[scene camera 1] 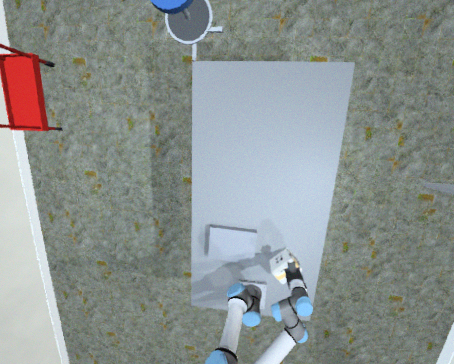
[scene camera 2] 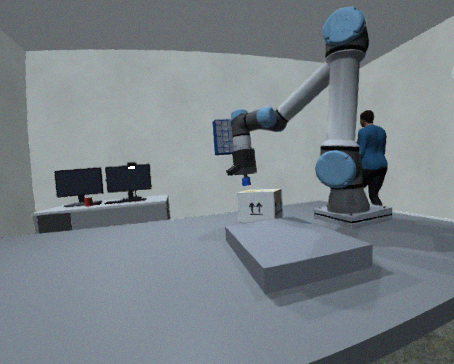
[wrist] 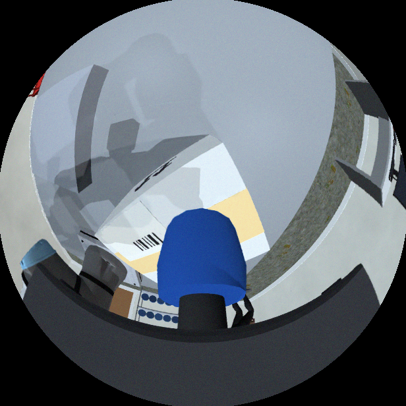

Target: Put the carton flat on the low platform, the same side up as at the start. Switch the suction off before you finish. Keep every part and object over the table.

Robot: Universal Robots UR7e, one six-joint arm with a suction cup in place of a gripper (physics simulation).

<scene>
I see my suction cup [wrist: 200,253], a white carton [scene camera 2: 253,205] and a low grey platform [scene camera 1: 227,243].
The white carton shows as well in the wrist view [wrist: 203,175]. The low grey platform is seen too in the wrist view [wrist: 61,131].
</scene>
